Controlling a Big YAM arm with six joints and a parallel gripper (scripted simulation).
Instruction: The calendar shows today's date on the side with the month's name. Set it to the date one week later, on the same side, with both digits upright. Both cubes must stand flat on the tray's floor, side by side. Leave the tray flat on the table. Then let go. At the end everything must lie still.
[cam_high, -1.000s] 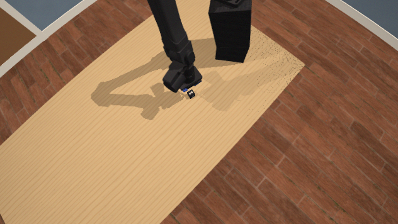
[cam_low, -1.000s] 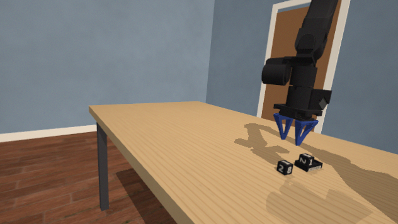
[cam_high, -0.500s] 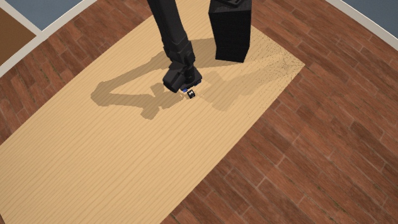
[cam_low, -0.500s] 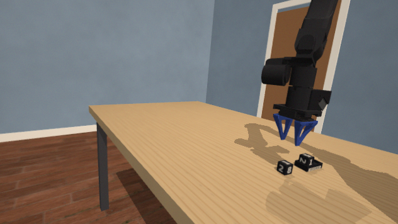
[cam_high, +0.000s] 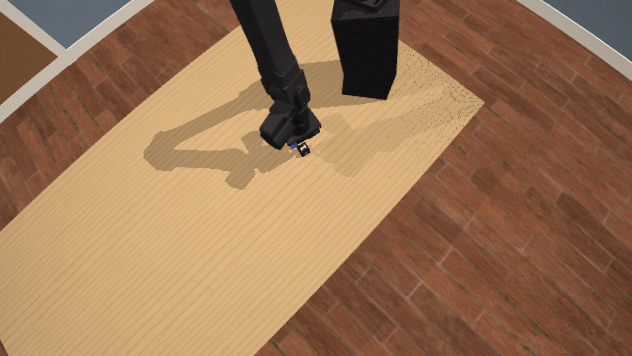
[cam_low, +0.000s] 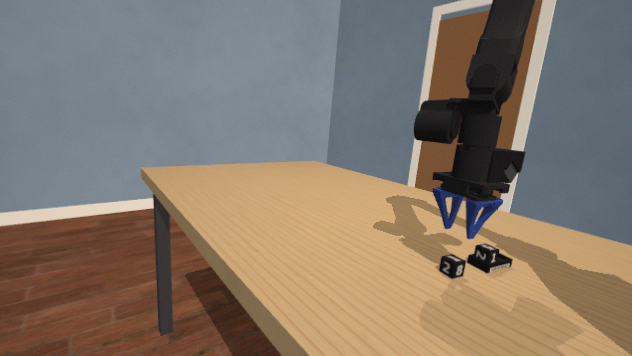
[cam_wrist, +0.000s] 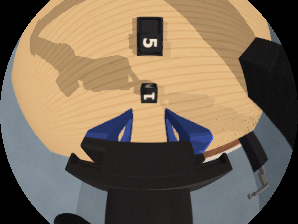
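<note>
Right now the black date cube is 70 mm below my hand. The rest, counted from my hand: black tray: 100 mm to the right, 80 mm below, 30 mm behind; black cube: 90 mm to the right, 60 mm below, 30 mm behind.
</note>
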